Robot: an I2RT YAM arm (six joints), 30 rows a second.
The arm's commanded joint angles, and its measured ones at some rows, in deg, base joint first. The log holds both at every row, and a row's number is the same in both.
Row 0, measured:
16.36, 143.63, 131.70, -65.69, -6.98, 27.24
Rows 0 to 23, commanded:
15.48, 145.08, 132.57, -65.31, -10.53, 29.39
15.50, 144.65, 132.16, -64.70, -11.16, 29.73
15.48, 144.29, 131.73, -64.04, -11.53, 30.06
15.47, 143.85, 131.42, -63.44, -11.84, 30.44
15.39, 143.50, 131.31, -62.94, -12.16, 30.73
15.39, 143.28, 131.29, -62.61, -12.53, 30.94
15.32, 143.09, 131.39, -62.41, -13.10, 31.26
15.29, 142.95, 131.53, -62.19, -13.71, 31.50
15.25, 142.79, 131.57, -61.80, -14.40, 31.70
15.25, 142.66, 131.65, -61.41, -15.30, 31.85
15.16, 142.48, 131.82, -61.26, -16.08, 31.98
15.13, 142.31, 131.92, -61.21, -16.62, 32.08
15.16, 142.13, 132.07, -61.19, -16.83, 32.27
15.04, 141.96, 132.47, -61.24, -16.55, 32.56
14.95, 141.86, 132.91, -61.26, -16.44, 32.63
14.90, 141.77, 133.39, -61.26, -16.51, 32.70
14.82, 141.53, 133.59, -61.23, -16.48, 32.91
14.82, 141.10, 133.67, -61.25, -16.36, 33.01
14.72, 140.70, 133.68, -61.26, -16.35, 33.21
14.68, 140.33, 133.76, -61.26, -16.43, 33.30
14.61, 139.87, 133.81, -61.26, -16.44, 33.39
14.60, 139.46, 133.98, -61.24, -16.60, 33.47
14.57, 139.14, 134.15, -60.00, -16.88, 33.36
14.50, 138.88, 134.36, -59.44, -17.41, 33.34
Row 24, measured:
14.92, 142.78, 131.96, -60.53, -16.08, 32.25
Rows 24 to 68, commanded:
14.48, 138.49, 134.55, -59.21, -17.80, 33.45
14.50, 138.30, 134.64, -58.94, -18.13, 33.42
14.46, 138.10, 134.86, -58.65, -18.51, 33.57
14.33, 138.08, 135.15, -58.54, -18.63, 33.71
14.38, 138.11, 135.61, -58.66, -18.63, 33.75
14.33, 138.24, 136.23, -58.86, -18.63, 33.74
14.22, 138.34, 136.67, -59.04, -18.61, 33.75
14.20, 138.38, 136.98, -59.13, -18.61, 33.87
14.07, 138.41, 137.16, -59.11, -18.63, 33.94
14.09, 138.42, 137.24, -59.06, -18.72, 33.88
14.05, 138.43, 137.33, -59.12, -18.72, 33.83
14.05, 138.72, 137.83, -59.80, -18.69, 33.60
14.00, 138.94, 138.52, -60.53, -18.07, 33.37
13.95, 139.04, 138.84, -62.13, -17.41, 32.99
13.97, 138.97, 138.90, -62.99, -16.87, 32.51
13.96, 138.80, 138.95, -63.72, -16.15, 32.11
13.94, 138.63, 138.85, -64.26, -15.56, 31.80
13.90, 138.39, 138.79, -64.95, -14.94, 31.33
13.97, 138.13, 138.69, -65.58, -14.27, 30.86
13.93, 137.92, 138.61, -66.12, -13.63, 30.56
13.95, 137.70, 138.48, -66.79, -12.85, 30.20
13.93, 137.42, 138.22, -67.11, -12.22, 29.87
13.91, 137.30, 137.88, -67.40, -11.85, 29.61
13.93, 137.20, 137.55, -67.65, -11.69, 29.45
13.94, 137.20, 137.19, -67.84, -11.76, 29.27
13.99, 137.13, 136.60, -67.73, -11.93, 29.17
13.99, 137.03, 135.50, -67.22, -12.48, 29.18
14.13, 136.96, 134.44, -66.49, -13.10, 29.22
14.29, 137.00, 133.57, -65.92, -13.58, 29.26
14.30, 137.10, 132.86, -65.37, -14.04, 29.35
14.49, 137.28, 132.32, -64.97, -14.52, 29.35
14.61, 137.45, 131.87, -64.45, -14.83, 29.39
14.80, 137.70, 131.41, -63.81, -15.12, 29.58
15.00, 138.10, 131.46, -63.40, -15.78, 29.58
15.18, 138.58, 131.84, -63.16, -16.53, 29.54
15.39, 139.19, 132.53, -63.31, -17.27, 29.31
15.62, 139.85, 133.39, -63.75, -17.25, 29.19
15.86, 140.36, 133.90, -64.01, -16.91, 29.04
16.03, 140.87, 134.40, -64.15, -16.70, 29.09
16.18, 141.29, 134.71, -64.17, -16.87, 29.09
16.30, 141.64, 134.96, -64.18, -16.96, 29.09
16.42, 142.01, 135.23, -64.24, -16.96, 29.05
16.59, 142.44, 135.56, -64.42, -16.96, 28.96
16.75, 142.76, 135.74, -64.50, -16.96, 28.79
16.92, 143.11, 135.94, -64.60, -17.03, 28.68
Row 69, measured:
16.25, 140.97, 134.37, -63.53, -16.62, 29.34
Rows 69 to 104, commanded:
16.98, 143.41, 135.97, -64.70, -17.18, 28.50
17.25, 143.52, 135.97, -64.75, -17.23, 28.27
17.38, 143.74, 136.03, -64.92, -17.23, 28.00
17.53, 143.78, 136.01, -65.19, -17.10, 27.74
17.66, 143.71, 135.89, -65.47, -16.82, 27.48
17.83, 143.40, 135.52, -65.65, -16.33, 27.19
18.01, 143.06, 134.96, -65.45, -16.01, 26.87
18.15, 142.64, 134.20, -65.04, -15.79, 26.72
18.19, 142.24, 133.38, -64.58, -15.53, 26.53
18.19, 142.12, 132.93, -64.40, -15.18, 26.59
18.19, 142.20, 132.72, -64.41, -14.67, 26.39
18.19, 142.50, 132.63, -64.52, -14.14, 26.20
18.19, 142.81, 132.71, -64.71, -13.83, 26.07
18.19, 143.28, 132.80, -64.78, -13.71, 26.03
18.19, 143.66, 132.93, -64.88, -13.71, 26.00
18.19, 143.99, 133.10, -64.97, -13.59, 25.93
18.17, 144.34, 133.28, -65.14, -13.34, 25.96
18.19, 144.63, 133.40, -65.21, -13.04, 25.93
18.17, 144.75, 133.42, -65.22, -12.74, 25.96
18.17, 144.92, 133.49, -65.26, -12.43, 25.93
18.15, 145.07, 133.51, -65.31, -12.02, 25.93
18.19, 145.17, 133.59, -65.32, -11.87, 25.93
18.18, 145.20, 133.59, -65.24, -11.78, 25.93
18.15, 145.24, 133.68, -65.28, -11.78, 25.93
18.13, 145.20, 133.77, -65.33, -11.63, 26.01
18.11, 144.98, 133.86, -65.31, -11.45, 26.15
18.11, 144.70, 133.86, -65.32, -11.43, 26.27
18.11, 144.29, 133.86, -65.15, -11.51, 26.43
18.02, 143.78, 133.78, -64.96, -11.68, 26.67
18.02, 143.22, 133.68, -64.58, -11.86, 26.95
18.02, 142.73, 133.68, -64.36, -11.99, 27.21
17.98, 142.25, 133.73, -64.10, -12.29, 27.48
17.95, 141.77, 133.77, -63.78, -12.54, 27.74
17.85, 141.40, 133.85, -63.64, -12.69, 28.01
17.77, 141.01, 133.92, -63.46, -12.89, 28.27
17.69, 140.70, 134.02, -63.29, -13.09, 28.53
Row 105, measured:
17.98, 143.24, 133.27, -63.35, -13.76, 27.11
